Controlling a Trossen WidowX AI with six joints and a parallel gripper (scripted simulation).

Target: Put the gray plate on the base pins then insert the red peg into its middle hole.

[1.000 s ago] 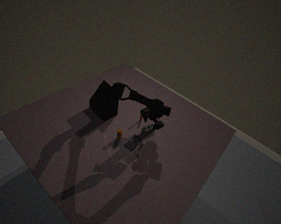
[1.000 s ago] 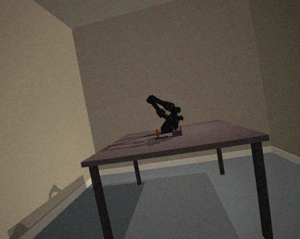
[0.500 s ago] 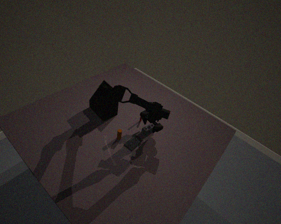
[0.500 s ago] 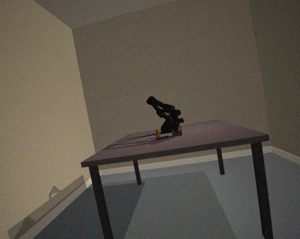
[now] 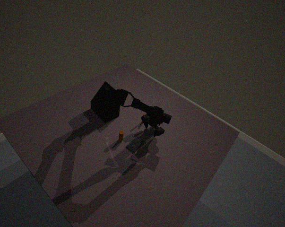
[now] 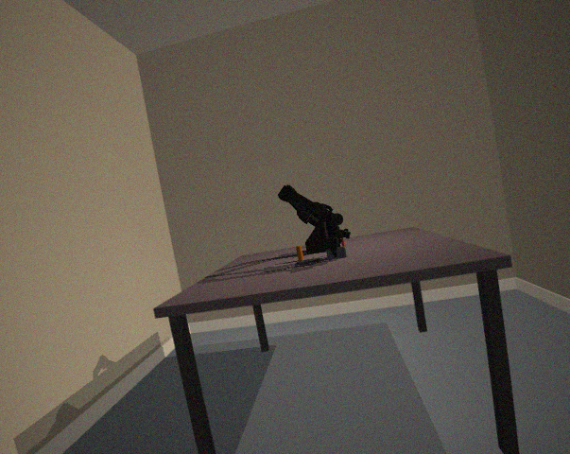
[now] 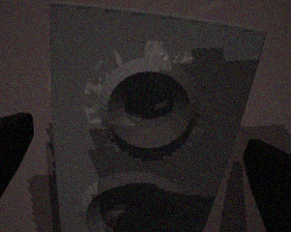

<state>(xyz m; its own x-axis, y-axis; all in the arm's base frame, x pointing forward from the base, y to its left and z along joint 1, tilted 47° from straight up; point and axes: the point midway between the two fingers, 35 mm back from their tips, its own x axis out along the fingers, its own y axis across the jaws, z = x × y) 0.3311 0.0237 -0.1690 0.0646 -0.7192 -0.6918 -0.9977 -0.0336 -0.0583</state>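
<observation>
Now: the gray plate 3 cm above my gripper tip. Round my gripper tip: red peg 11 cm behind, 2 cm to the left, 3 cm above; orange cylinder 6 cm behind, 21 cm to the right, 3 cm above.
</observation>
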